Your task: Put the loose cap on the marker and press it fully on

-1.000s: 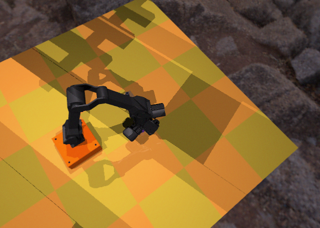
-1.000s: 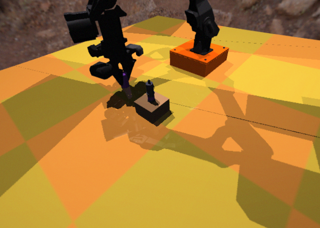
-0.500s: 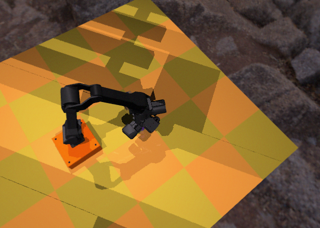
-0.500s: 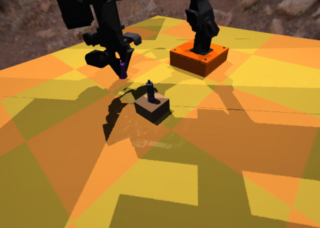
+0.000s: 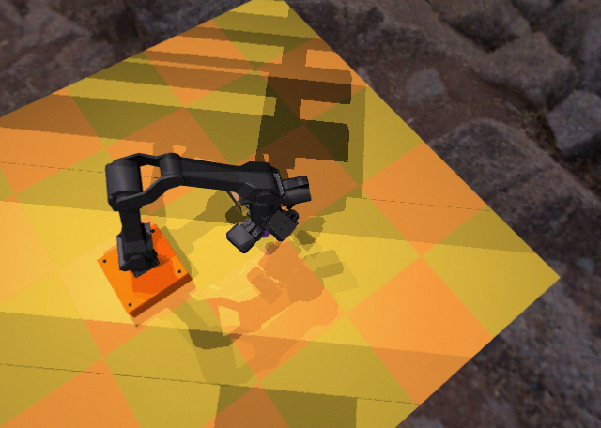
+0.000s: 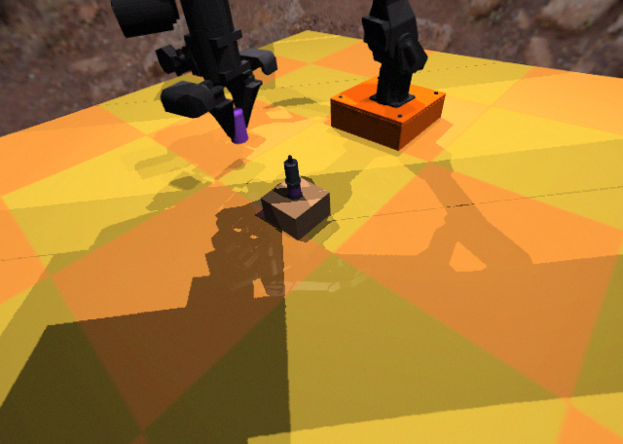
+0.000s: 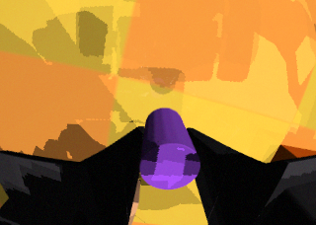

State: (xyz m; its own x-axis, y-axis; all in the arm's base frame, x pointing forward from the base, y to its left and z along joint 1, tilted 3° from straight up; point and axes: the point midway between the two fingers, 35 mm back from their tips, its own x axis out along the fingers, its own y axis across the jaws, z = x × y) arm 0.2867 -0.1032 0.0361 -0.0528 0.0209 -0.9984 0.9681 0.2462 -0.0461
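Now: gripper tip 2 cm short of the brown holder block, 16 cm to the right of it and 5 cm above it. Round my gripper tip: purple cap 1 cm above.
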